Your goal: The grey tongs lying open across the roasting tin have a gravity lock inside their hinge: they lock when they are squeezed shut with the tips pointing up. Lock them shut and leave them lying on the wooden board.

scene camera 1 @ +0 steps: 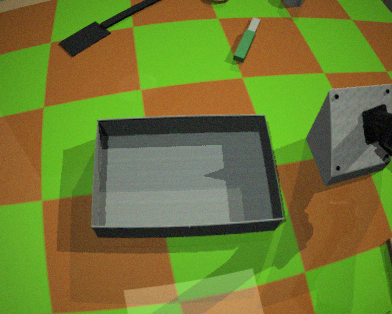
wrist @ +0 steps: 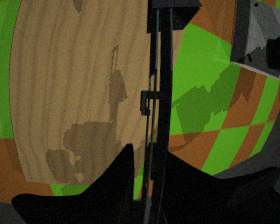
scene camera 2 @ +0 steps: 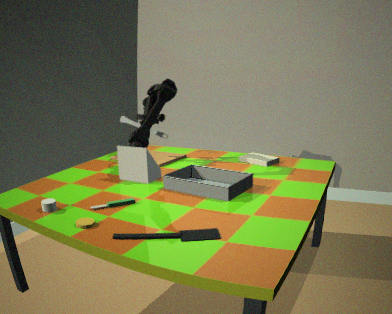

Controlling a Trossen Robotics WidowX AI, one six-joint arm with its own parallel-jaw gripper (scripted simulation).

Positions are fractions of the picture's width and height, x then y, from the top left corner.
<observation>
I see my gripper (wrist: 0.50,0.66), a black spatula (scene camera 2: 0.54,0.74), a wooden board (wrist: 0.28,0.35) and a roasting tin (scene camera 1: 0.47,0.56).
The roasting tin also shows in scene camera 2 (scene camera 2: 0.52,0.58). The wrist view misses the black spatula: it is out of frame.
</observation>
